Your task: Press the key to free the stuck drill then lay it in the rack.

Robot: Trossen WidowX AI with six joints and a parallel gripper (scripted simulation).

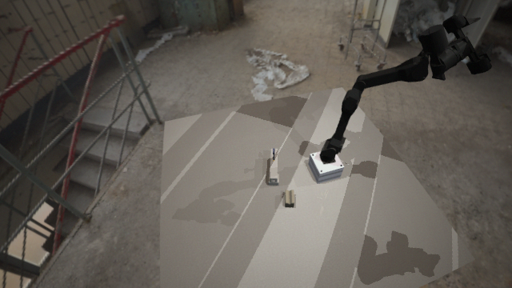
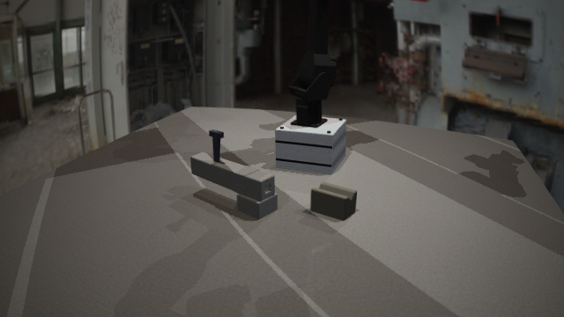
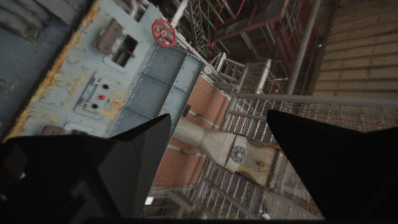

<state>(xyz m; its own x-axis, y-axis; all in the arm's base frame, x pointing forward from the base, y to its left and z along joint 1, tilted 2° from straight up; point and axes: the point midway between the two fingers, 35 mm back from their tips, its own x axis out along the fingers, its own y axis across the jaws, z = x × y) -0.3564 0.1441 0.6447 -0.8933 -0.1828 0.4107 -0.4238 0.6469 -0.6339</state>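
Right now my gripper tip is 620 mm short of the dark blue T-shaped key, 200 mm to the left of it and 670 mm above it. Also, from my gripper tip: drill (630 mm ahead, 150 mm to the right, 710 mm below); dark rack (590 mm ahead, 10 mm to the left, 740 mm below); grey fixture block (630 mm ahead, 170 mm to the right, 720 mm below).
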